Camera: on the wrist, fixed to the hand. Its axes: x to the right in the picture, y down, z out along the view.
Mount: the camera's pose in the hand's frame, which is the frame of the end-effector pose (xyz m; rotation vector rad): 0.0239 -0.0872 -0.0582 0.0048 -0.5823 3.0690
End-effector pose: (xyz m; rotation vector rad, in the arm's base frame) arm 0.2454 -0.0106 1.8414 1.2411 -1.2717 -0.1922
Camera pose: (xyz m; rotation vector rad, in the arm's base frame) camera 0.3432 -0.0283 1.8003 1.7246 2.0322 -1.6007
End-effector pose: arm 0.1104 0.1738 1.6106 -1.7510 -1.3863 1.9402
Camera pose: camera 0.1157 0.2668 1.6644 0.7536 -1.2320 -0.4547
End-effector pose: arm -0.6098 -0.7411 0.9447 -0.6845 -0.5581 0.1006
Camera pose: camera -0.5672 -0.8357 0.9730 0.7665 -0.4600 -2.8241
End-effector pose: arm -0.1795 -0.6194 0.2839 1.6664 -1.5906 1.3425
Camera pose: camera -0.1203 -0.5621 0.3531 1.1012 1.5030 -0.2873
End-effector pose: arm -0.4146 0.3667 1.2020 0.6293 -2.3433 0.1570
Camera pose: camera -0.3531 0.2971 1.2562 2.4100 0.8583 -0.8227
